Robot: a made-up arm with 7 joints. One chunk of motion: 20 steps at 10 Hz.
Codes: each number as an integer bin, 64 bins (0 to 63) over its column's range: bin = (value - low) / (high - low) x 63, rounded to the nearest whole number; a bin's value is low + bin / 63 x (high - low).
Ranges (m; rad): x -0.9..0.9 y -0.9..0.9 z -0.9..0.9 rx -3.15..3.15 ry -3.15..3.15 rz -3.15..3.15
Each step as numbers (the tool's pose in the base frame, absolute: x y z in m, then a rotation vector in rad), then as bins.
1 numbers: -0.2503 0.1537 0.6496 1.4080 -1.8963 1.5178
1 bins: 23 37 54 46 13 47
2 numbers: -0.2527 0.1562 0.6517 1.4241 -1.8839 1.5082
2 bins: 23 37 54 46 13 47
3 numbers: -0.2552 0.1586 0.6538 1.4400 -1.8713 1.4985
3 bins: 23 37 54 46 13 46
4 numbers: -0.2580 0.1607 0.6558 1.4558 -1.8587 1.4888
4 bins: 22 37 54 46 13 46
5 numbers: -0.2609 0.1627 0.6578 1.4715 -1.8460 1.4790
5 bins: 22 37 55 46 13 46
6 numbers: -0.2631 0.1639 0.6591 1.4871 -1.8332 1.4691
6 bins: 22 37 55 46 13 46
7 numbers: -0.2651 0.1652 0.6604 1.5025 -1.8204 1.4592
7 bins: 22 37 55 47 13 46
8 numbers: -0.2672 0.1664 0.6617 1.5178 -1.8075 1.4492
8 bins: 22 37 55 47 13 46
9 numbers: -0.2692 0.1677 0.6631 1.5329 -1.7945 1.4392
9 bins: 22 37 55 47 14 46
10 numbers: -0.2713 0.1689 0.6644 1.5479 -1.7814 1.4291
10 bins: 22 37 55 47 14 46
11 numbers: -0.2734 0.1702 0.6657 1.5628 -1.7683 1.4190
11 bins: 22 37 55 47 14 46
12 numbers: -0.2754 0.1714 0.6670 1.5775 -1.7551 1.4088
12 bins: 22 37 55 47 14 46
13 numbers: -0.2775 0.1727 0.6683 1.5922 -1.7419 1.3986
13 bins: 22 38 55 47 14 45
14 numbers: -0.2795 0.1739 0.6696 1.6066 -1.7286 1.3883
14 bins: 22 38 55 48 14 45
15 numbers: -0.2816 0.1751 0.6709 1.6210 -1.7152 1.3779
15 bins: 22 38 55 48 14 45
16 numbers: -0.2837 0.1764 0.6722 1.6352 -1.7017 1.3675
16 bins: 22 38 55 48 14 45
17 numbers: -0.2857 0.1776 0.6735 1.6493 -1.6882 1.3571
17 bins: 22 38 55 48 15 45
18 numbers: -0.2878 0.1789 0.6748 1.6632 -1.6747 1.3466
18 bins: 21 38 55 48 15 45
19 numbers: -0.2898 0.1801 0.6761 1.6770 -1.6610 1.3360
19 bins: 21 38 55 48 15 45
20 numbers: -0.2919 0.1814 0.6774 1.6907 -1.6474 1.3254
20 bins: 21 38 55 48 15 45
